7 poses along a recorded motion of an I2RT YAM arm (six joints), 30 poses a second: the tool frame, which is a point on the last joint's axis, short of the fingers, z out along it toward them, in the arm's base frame.
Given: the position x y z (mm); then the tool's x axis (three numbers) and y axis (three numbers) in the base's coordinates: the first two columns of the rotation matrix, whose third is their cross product.
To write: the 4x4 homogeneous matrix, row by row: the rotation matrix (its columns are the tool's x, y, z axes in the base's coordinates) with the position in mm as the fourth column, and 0 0 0 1 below. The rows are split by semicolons. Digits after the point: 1 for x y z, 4 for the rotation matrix.
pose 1, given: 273.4, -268.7, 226.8, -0.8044, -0.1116, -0.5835, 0.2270, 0.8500, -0.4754
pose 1, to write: -0.8044, 0.2270, 0.5490, 273.4; -0.1116, 0.8500, -0.5149, -268.7; -0.5835, -0.4754, -0.6584, 226.8; 0, 0, 0, 1
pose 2, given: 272.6, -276.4, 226.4, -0.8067, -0.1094, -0.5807, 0.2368, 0.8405, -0.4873
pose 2, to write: -0.8067, 0.2368, 0.5414, 272.6; -0.1094, 0.8405, -0.5306, -276.4; -0.5807, -0.4873, -0.6521, 226.4; 0, 0, 0, 1
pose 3, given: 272.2, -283.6, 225.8, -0.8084, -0.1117, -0.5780, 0.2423, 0.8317, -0.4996
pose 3, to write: -0.8084, 0.2423, 0.5365, 272.2; -0.1117, 0.8317, -0.5439, -283.6; -0.5780, -0.4996, -0.6453, 225.8; 0, 0, 0, 1
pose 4, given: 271.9, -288.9, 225.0, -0.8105, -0.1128, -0.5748, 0.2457, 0.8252, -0.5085
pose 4, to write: -0.8105, 0.2457, 0.5317, 271.9; -0.1128, 0.8252, -0.5534, -288.9; -0.5748, -0.5085, -0.6411, 225.0; 0, 0, 0, 1
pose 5, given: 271.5, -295.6, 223.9, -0.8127, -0.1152, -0.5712, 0.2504, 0.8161, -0.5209
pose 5, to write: -0.8127, 0.2504, 0.5262, 271.5; -0.1152, 0.8161, -0.5664, -295.6; -0.5712, -0.5209, -0.6344, 223.9; 0, 0, 0, 1
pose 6, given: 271.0, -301.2, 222.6, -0.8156, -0.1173, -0.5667, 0.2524, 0.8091, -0.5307
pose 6, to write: -0.8156, 0.2524, 0.5208, 271.0; -0.1173, 0.8091, -0.5759, -301.2; -0.5667, -0.5307, -0.6303, 222.6; 0, 0, 0, 1
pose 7, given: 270.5, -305.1, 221.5, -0.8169, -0.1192, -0.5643, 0.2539, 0.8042, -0.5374
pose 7, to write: -0.8169, 0.2539, 0.5179, 270.5; -0.1192, 0.8042, -0.5823, -305.1; -0.5643, -0.5374, -0.6267, 221.5; 0, 0, 0, 1
